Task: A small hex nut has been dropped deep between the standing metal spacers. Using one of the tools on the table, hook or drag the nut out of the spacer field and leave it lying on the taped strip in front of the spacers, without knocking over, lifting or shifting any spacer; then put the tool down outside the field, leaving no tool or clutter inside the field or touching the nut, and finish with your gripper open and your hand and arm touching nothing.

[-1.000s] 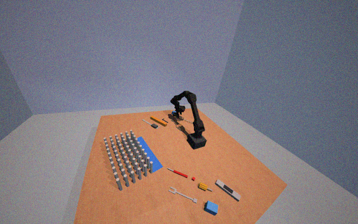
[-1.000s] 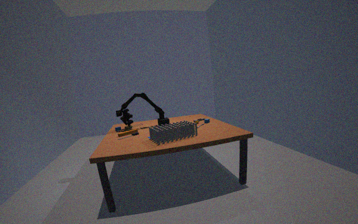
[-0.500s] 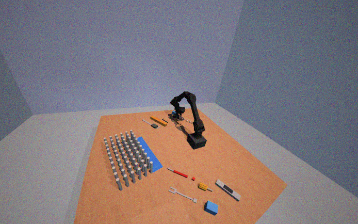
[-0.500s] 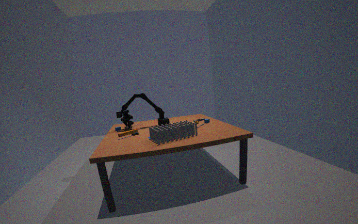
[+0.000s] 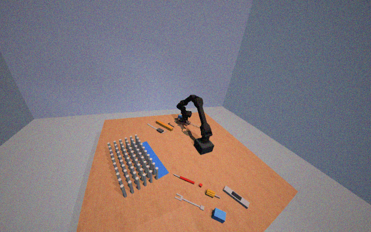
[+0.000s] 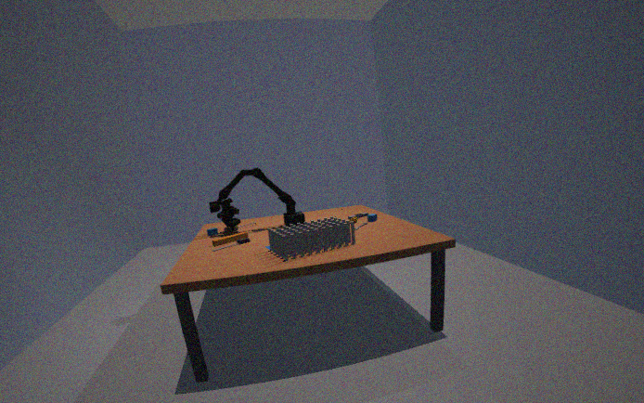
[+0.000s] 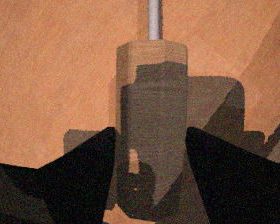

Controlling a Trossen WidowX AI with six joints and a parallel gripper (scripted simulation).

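The wooden-handled tool lies 9 cm to the left of my gripper tip and 6 cm behind it. Round my gripper tip: blue taped strip: 51 cm ahead, 35 cm to the left, 2 cm below; orange bar: 28 cm ahead, 1 cm to the right; black L-key: 20 cm ahead, 3 cm to the right, 1 cm below.
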